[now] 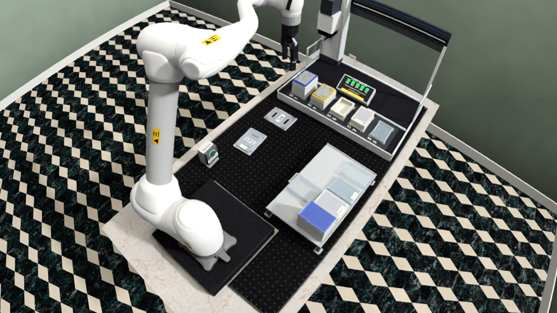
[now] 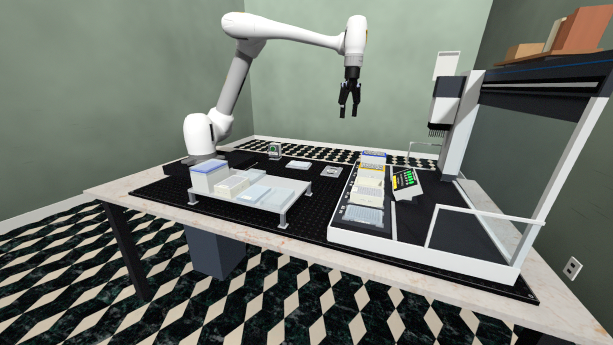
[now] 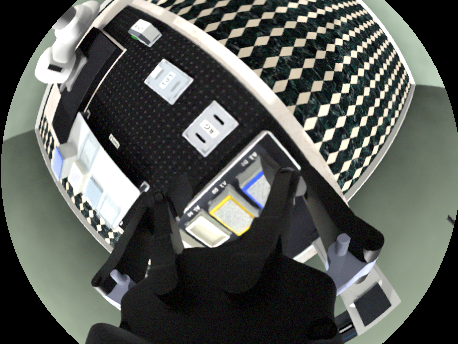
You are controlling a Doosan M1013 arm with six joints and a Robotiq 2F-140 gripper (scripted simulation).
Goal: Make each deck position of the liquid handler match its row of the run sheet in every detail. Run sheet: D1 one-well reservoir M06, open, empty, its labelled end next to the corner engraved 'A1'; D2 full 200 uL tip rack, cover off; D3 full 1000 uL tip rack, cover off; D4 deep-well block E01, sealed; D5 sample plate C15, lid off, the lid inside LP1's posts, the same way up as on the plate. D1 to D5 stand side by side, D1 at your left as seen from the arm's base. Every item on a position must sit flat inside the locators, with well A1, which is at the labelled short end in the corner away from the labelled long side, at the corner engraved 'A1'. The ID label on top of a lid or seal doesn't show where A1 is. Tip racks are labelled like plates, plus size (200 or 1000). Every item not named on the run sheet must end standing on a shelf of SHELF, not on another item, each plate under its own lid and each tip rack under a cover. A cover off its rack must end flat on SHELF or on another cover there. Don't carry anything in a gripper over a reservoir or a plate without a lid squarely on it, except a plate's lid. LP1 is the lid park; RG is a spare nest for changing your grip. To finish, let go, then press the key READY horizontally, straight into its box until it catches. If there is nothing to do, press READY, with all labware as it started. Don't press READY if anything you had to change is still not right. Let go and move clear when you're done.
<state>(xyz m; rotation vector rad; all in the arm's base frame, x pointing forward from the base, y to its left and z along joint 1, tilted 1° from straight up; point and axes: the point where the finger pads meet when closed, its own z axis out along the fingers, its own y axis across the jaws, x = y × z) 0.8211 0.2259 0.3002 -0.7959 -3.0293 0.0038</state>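
Right now the blue-rimmed tip rack is 150 mm ahead of my hand, 10 mm to the right of it and 230 mm below it. Round my hand: white one-well reservoir: 160 mm ahead, 250 mm to the right, 290 mm below; yellow-rimmed tip rack: 150 mm ahead, 130 mm to the right, 260 mm below; grey RG nest: 70 mm behind, 10 mm to the right, 350 mm below.
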